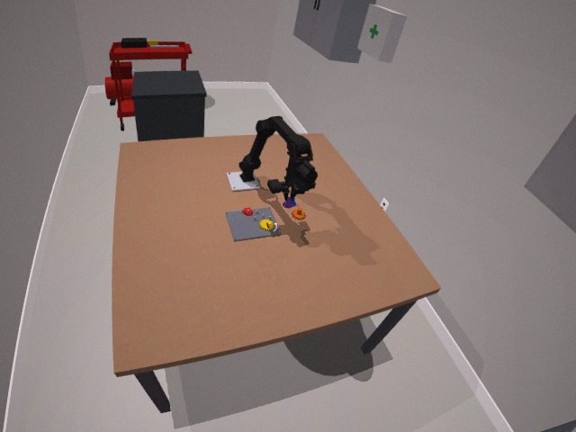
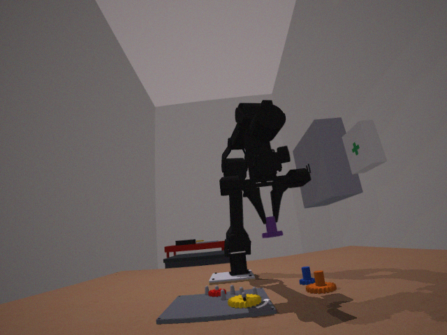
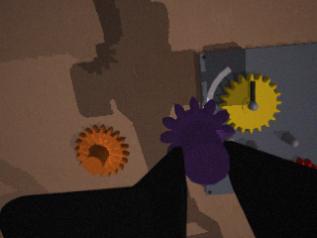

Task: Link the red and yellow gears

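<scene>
Now: the red gear 120 mm behind my gripper tip, 120 mm to the right of it and 140 mm below it. The rest, counted from my gripper tip: yellow gear: 20 mm behind, 70 mm to the right, 140 mm below; white arrow: 30 mm to the right, 150 mm below; purple gear: 10 mm below.
</scene>
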